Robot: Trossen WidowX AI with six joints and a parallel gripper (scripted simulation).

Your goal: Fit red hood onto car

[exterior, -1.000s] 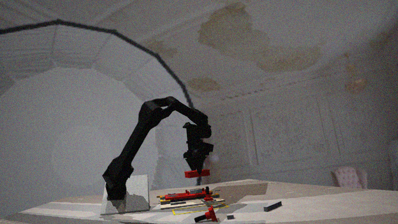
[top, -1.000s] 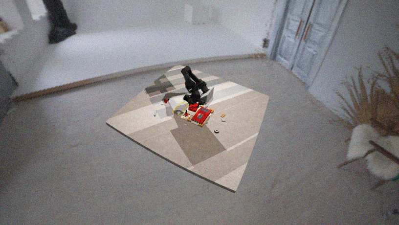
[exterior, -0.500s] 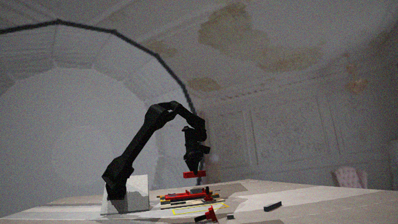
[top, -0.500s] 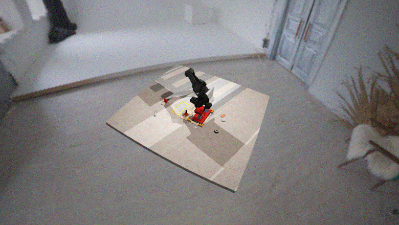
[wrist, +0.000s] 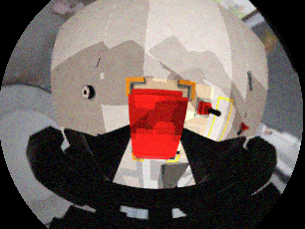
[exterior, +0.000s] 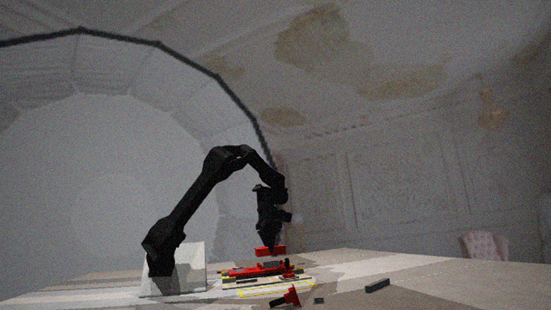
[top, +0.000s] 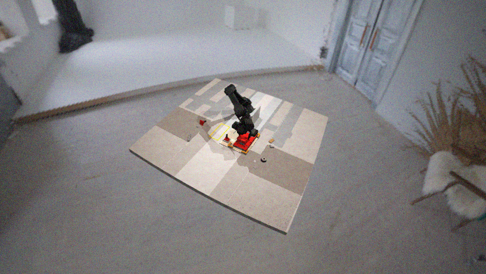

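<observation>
The grey engine block lies 5 cm below my gripper tip. The rest, counted from my gripper tip: red hood (right at my gripper tip); black-and-white wheel (5 cm ahead, 20 cm to the left, 7 cm below).
</observation>
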